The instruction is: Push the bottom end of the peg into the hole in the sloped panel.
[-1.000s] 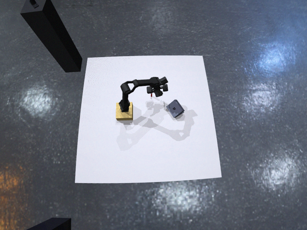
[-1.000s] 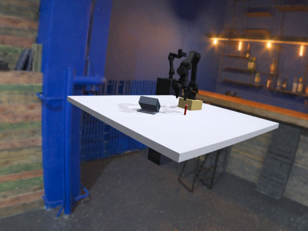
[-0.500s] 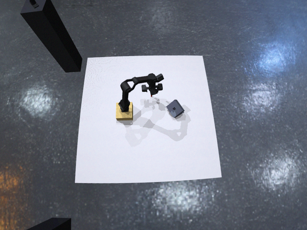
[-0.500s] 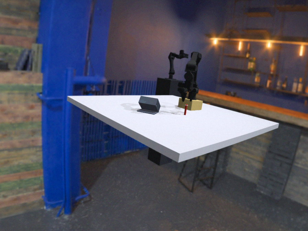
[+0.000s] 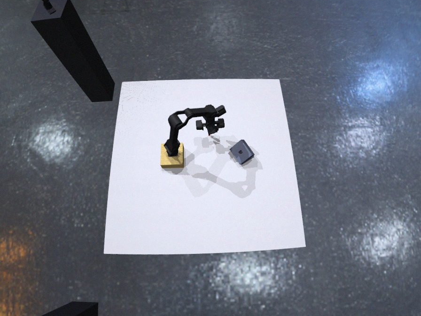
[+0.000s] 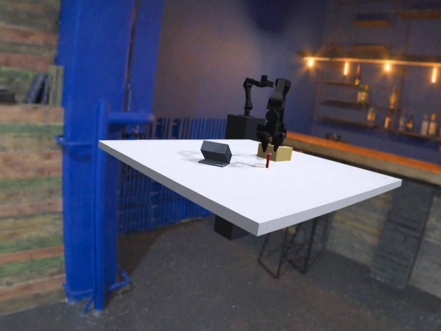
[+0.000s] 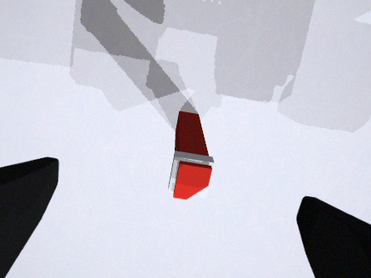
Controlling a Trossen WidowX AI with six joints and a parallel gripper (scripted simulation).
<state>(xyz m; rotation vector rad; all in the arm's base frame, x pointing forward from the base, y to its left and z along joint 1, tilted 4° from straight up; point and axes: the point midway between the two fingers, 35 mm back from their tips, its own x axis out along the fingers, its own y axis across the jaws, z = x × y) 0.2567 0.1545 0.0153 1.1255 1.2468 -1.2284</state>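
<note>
Now: gripper tip 3 cm above the red peg. From my gripper tip the other things lie so: panel 21 cm ahead, 16 cm to the right, 3 cm below.
</note>
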